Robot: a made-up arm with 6 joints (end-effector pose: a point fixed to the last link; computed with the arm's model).
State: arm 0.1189 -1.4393 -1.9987 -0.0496 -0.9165 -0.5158
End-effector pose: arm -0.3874 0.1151 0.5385 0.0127 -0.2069 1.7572
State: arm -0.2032 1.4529 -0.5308 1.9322 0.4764 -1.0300
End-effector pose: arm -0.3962 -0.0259 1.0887 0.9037 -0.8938 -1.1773
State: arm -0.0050 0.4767 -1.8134 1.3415 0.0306 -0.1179
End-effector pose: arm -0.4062 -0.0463 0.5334 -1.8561 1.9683 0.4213
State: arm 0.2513 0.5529 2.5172 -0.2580 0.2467 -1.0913
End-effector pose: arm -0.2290 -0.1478 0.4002 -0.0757 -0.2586 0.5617
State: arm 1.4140 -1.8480 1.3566 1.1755 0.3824 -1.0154
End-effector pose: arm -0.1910 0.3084 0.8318 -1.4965 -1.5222 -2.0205
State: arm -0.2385 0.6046 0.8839 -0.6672 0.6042 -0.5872
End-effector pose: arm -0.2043 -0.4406 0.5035 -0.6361 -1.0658 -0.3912
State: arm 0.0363 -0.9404 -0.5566 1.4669 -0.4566 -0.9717
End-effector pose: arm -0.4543 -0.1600 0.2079 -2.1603 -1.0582 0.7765
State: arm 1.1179 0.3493 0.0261 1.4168 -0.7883 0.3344
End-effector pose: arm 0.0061 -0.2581 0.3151 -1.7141 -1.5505 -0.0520
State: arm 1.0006 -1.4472 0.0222 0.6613 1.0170 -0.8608
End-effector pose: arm -0.2061 0.3941 0.6572 1.6664 1.4816 -1.0110
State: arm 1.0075 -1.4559 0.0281 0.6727 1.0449 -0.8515
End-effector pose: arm -0.2114 0.3962 0.6623 1.6799 1.4751 -1.0083
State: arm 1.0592 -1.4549 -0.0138 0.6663 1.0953 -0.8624
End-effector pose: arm -0.2240 0.4083 0.6799 1.6247 1.4523 -1.0048
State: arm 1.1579 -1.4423 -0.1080 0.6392 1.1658 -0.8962
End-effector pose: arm -0.2467 0.4301 0.7088 1.4955 1.4055 -0.9927
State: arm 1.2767 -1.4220 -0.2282 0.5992 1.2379 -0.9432
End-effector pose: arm -0.2766 0.4550 0.7388 1.3325 1.3378 -0.9661
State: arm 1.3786 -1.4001 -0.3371 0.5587 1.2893 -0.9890
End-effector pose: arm -0.3046 0.4754 0.7597 1.1876 1.2695 -0.9349
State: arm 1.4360 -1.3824 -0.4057 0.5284 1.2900 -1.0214
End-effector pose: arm -0.3178 0.4848 0.7678 1.0983 1.2444 -0.9110
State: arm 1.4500 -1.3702 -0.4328 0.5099 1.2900 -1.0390
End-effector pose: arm -0.3197 0.4913 0.7676 1.0547 1.2213 -0.9133
